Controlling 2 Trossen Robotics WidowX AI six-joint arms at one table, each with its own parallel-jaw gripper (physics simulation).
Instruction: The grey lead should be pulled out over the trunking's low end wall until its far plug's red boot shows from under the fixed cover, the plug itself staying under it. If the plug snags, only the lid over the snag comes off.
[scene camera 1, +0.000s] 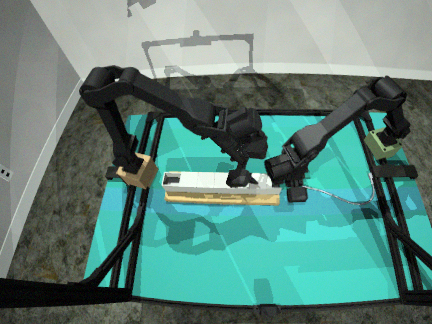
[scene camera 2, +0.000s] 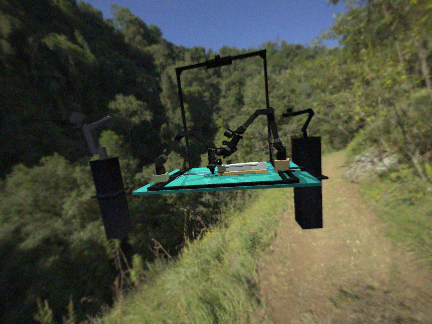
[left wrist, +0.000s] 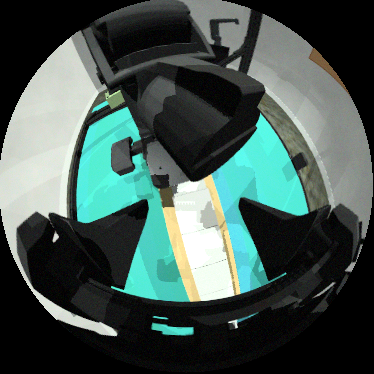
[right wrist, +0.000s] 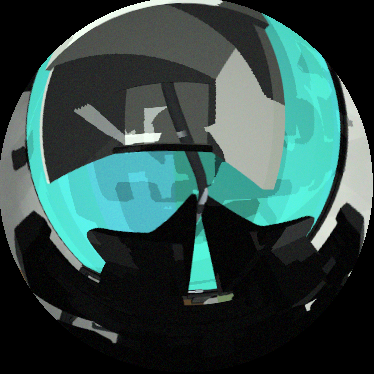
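Pixels of known places: left gripper, fingertip midpoint: (scene camera 1: 260, 170) (scene camera 2: 225, 157) (left wrist: 194, 203); right gripper, fingertip midpoint: (scene camera 1: 289, 184) (scene camera 2: 213, 174) (right wrist: 197, 198); left arm's base at its link origin: (scene camera 1: 132, 164) (scene camera 2: 281, 159); right arm's base at its link origin: (scene camera 1: 386, 138) (scene camera 2: 160, 173) (left wrist: 115, 89).
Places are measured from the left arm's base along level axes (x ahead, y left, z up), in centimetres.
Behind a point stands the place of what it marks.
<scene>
The white trunking (scene camera 1: 200, 180) @(y 1.6, x 25.0, z -1.8 cm) (scene camera 2: 245, 166) @(y 5.3, x 27.1, z -2.9 cm) (left wrist: 202, 247) lies on a wooden base (scene camera 1: 220, 199) @(y -1.2, x 32.3, z -7.0 cm) (left wrist: 179, 250) @(y 8.9, x 35.6, z -7.0 cm); thin seams divide its top covers. The grey lead (scene camera 1: 350, 201) @(y 9.7, x 76.5, z -8.8 cm) (right wrist: 197, 172) @(y 10.1, x 51.1, z -6.3 cm) passes over the low end wall (right wrist: 162, 148) @(y 8.3, x 50.2, z -5.4 cm) at the trunking's right end in scene camera 1. My right gripper (scene camera 1: 290, 186) @(y 11.3, x 54.0, z -8.9 cm) (right wrist: 197, 198) @(y 11.3, x 54.0, z -8.9 cm) is shut on the lead just outside that wall. My left gripper (scene camera 1: 250, 180) (left wrist: 194, 203) @(y 6.7, x 43.2, z 4.5 cm) is open above the trunking, its fingers apart on either side of it in the left wrist view. No red boot shows; the far plug is hidden.
The right arm (scene camera 1: 320, 127) @(y 13.0, x 55.9, z 21.5 cm) (left wrist: 200, 110) reaches close beside the left gripper. The lead's loose length curves towards the dark frame rail (scene camera 1: 392, 200) @(y 14.2, x 92.9, z -8.9 cm). A tan block (scene camera 1: 137, 172) @(y -2.4, x 3.3, z 0.2 cm) and a green block (scene camera 1: 382, 145) @(y 32.1, x 85.9, z -1.6 cm) stand at the arm bases. An open compartment (scene camera 1: 173, 180) @(y 1.0, x 13.9, z -6.7 cm) is at the trunking's left end.
</scene>
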